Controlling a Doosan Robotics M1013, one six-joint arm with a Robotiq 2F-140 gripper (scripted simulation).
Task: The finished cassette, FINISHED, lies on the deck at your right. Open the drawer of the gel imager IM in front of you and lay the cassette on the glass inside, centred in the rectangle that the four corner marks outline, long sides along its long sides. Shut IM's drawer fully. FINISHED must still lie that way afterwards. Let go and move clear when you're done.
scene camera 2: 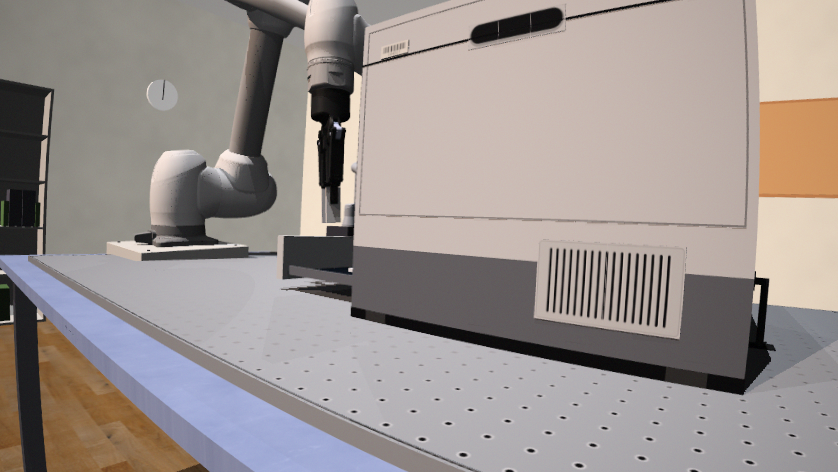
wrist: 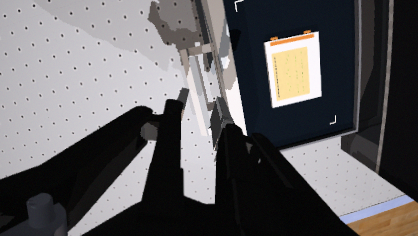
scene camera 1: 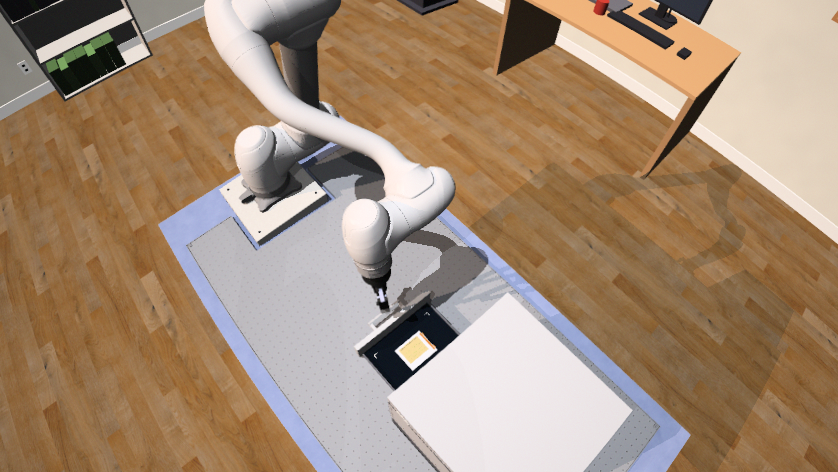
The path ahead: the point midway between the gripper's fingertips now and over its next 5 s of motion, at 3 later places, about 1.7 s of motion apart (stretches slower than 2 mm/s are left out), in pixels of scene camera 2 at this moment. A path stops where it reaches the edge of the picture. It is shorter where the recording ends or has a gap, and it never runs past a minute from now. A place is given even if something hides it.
My gripper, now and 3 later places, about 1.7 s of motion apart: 330, 222; 329, 242; 330, 260; 352, 263
